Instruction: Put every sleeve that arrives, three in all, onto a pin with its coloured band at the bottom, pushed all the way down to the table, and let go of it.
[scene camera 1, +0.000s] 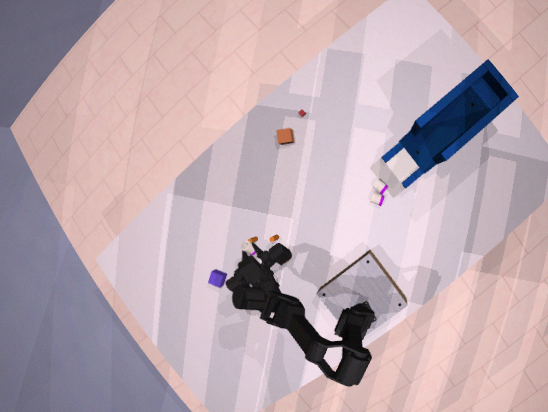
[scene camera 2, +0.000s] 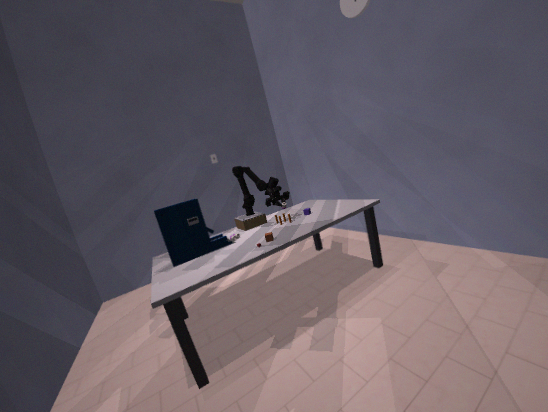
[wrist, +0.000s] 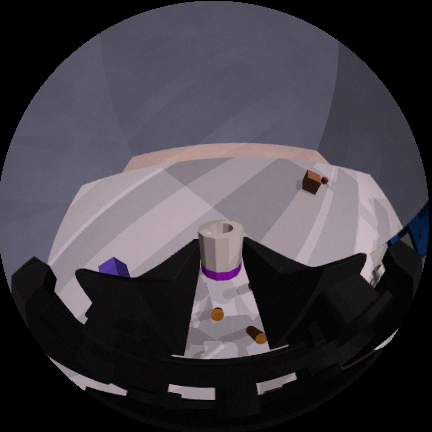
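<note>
My gripper (scene camera 1: 250, 248) (scene camera 2: 283, 204) (wrist: 220, 243) is shut on a pale sleeve (scene camera 1: 247, 246) (scene camera 2: 284, 205) (wrist: 220, 247). In the wrist view its open end faces up and its purple band is at the lower end. The sleeve is held in the air, above the height of the pins in scene camera 2. Several orange pins stand upright on the table, among them one pin (scene camera 1: 253, 239), another pin (scene camera 1: 274, 238) and a pin (scene camera 2: 290, 218). In the wrist view, a pin (wrist: 217, 314) and a second pin (wrist: 257, 336) show below the sleeve. Two more pale sleeves with purple bands, one (scene camera 1: 379, 186) and another (scene camera 1: 376, 199), lie by the chute.
The blue chute (scene camera 1: 422, 120) (scene camera 2: 180, 232) has a pale plate (scene camera 1: 402, 166) at its lower end. A purple cube (scene camera 1: 217, 278) (scene camera 2: 307, 211) (wrist: 114, 267), an orange-brown cube (scene camera 1: 285, 136) (scene camera 2: 269, 237) (wrist: 311, 182) and a small red cube (scene camera 1: 302, 113) (scene camera 2: 259, 245) (wrist: 324, 180) stand on the table.
</note>
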